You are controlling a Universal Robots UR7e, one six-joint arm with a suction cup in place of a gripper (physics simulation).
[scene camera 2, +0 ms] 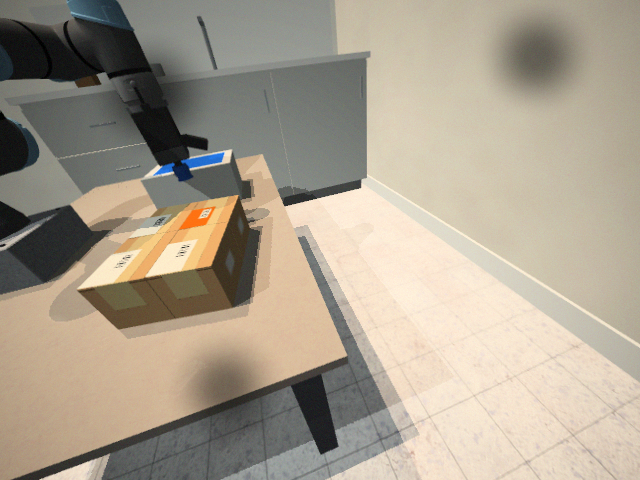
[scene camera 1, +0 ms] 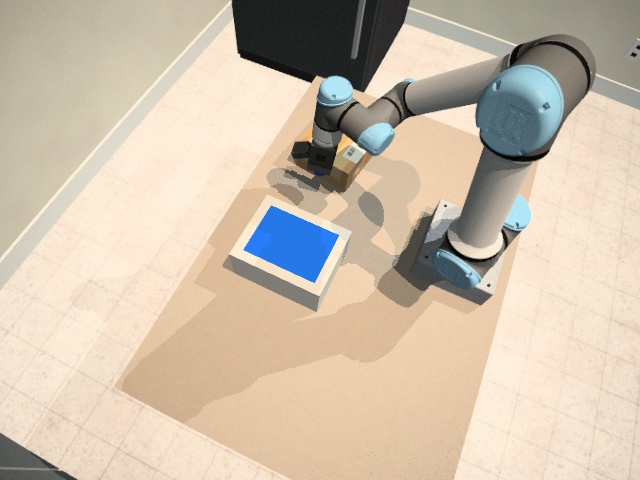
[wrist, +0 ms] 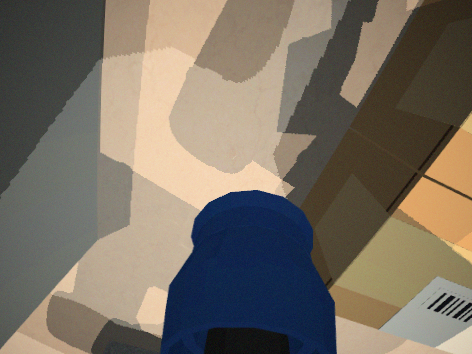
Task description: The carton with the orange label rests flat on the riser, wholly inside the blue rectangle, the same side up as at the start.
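Places are measured from the arm's base along level axes (x right, y ahead, z up), in metres.
Where they show: hand, tool point: (scene camera 2: pixel 185 178) (wrist: pixel 251 243).
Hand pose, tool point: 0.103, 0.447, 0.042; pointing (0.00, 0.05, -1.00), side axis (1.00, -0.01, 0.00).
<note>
Things, the pixels of their top centre, and the offset from my tool point, as dx, dy, dz. "spot": a spot on its surface instead.
- orange-label carton, surface spot: (scene camera 2: pixel 197 219) spot: +0.172, +0.003, -0.039
- riser, top centre: (scene camera 1: pixel 291 242) (scene camera 2: pixel 192 162) -0.230, +0.017, -0.012
- bare blue rectangle, top centre: (scene camera 1: pixel 291 242) (scene camera 2: pixel 192 162) -0.230, +0.017, -0.012
- grey-blue label, surface spot: (wrist: pixel 452 305) (scene camera 2: pixel 160 220) spot: +0.119, -0.066, -0.039
The orange-label carton (scene camera 2: pixel 197 219) stands flat on the table, label up, in a tight block with three others. In the wrist view part of this carton (wrist: pixel 455 145) shows at the right, its label out of view. In scene camera 1 the arm hides most of it. The riser (scene camera 1: pixel 273 281) (scene camera 2: pixel 191 191) stands apart from the block, with a bare blue rectangle (scene camera 1: pixel 292 242) (scene camera 2: pixel 206 161) on top. My suction cup (scene camera 1: pixel 319 173) (scene camera 2: pixel 182 173) (wrist: pixel 252 210) holds nothing. It hangs over the gap between the block and the riser, beside the block's riser-side face.
The neighbouring cartons have a grey-blue label (scene camera 2: pixel 149 225) (wrist: pixel 452 305) and white labels (scene camera 2: pixel 178 256) (scene camera 2: pixel 119 263). The arm's base block (scene camera 1: pixel 480 295) (scene camera 2: pixel 46 248) stands on the table beside the riser. A black fridge (scene camera 1: pixel 299 36) stands beyond the table's end. Grey cabinets (scene camera 2: pixel 315 124) stand behind the riser.
</note>
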